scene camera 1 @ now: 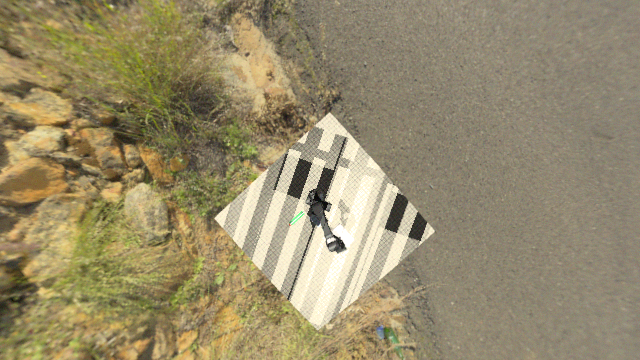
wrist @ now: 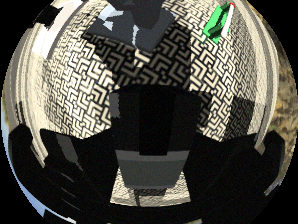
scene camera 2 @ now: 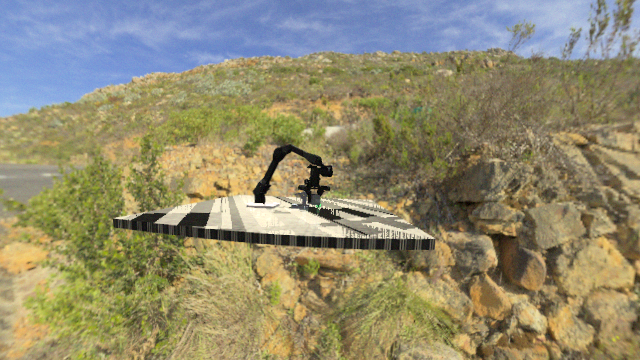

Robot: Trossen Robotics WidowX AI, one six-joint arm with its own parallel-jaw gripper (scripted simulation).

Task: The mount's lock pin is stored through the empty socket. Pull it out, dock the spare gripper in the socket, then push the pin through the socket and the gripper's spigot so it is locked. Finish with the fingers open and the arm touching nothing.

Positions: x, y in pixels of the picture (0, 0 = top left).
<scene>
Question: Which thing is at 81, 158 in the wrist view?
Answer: My gripper.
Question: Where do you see a spare gripper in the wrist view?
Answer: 153, 125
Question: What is my gripper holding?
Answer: A spare gripper.
</scene>
